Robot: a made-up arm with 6 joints. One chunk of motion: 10 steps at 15 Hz.
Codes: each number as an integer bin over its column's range. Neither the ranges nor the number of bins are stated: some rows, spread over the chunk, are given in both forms.
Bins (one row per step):
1: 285 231 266 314 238 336
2: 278 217 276 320 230 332
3: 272 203 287 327 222 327
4: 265 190 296 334 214 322
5: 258 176 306 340 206 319
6: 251 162 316 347 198 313
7: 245 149 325 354 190 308
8: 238 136 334 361 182 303
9: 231 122 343 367 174 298
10: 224 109 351 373 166 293
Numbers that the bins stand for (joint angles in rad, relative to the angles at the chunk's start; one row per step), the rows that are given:
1: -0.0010 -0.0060 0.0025 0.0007 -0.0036 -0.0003
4: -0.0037 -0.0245 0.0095 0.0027 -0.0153 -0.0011
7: -0.0064 -0.0429 0.0163 0.0046 -0.0270 -0.0019
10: -0.0093 -0.0609 0.0224 0.0065 -0.0388 -0.0028
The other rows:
2: -0.0019 -0.0123 0.0048 0.0013 -0.0075 -0.0005
3: -0.0027 -0.0186 0.0074 0.0020 -0.0114 -0.0008
5: -0.0047 -0.0308 0.0119 0.0033 -0.0192 -0.0013
6: -0.0056 -0.0371 0.0142 0.0040 -0.0231 -0.0016
8: -0.0074 -0.0488 0.0184 0.0053 -0.0310 -0.0022
9: -0.0084 -0.0551 0.0205 0.0059 -0.0349 -0.0025

